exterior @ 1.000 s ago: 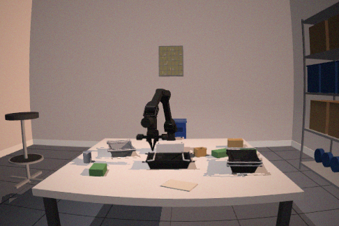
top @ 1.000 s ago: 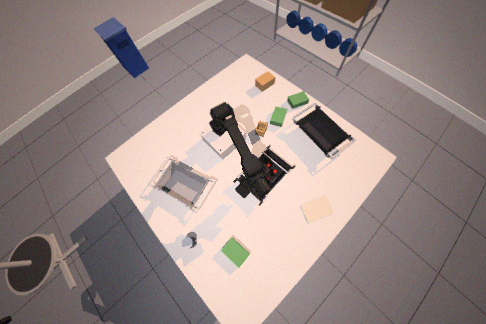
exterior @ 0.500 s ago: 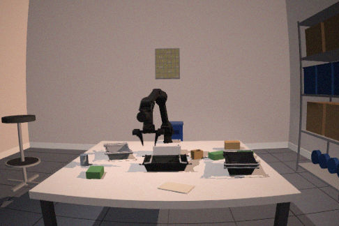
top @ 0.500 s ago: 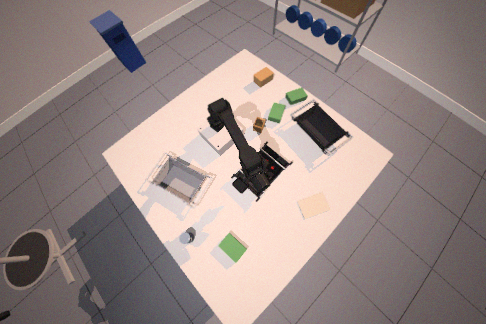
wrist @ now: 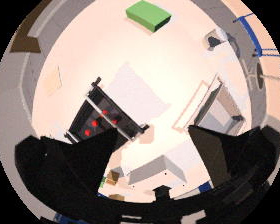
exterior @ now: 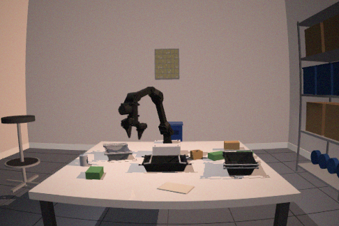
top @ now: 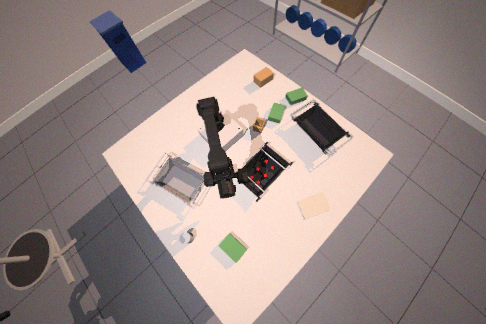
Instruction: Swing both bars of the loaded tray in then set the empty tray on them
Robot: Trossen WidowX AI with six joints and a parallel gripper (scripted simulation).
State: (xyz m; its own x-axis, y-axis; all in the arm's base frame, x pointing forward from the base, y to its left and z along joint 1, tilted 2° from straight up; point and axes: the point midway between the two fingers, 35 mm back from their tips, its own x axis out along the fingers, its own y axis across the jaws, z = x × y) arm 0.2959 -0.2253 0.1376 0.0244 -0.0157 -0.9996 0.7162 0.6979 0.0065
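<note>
Now: gripper tip 260 mm past the grey wire-handled tray, 150 mm to the left of it and 130 mm above it. Round my gripper tip: beige pad (400 mm ahead, 210 mm to the left, 170 mm below).
</note>
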